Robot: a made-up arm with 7 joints.
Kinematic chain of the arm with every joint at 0, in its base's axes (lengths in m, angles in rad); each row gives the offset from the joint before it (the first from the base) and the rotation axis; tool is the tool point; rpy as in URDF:
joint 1: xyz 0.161 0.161 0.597 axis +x
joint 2: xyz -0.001 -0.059 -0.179 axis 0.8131 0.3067 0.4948
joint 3: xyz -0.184 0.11 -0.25 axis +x
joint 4: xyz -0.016 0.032 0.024 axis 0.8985 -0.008 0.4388
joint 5: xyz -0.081 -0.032 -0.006 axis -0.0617 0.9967 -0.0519
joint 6: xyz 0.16 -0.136 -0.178 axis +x
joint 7: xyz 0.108 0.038 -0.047 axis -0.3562 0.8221 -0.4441
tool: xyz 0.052 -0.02 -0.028 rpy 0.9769 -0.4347 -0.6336
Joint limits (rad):
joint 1: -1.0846..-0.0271
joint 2: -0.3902..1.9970
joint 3: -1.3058..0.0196
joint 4: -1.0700..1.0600
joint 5: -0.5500..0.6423
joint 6: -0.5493..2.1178
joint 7: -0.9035..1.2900
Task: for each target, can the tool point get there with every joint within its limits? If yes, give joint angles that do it. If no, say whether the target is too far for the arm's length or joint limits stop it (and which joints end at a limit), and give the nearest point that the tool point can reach.
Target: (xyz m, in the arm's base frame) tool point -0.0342 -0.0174 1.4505
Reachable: no: joint limits stop it (at a limit: joint 1, joint 3, joint 4, joint 5, joint 6) | nearest point -0.0572 -0.1306 0.8716 | short by 0.590 m
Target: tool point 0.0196 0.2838 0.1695
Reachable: yes | joints -0.2945 1.1012 -0.1047 0.0079 -0.1515 0.9586 -0.1102
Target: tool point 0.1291 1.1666 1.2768
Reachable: no: too far | nearest point -0.1347 0.4598 0.6309 | short by 0.993 m
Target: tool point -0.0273 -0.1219 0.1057
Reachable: yes | joints -0.3725 1.0568 -1.0185 -0.0671 0.5138 0.3076 0.3248
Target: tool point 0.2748 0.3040 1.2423
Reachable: no: joint limits stop it (at a limit: joint 1, joint 2, joint 3, joint 4, joint 5, joint 6) | nearest point 0.1497 0.1133 0.7652 | short by 0.529 m
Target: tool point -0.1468 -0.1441 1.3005
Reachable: no: joint limits stop it (at a limit: joint 1, joint 3, joint 4, joint 5, joint 6) | nearest point -0.0568 -0.1386 0.8723 | short by 0.438 m
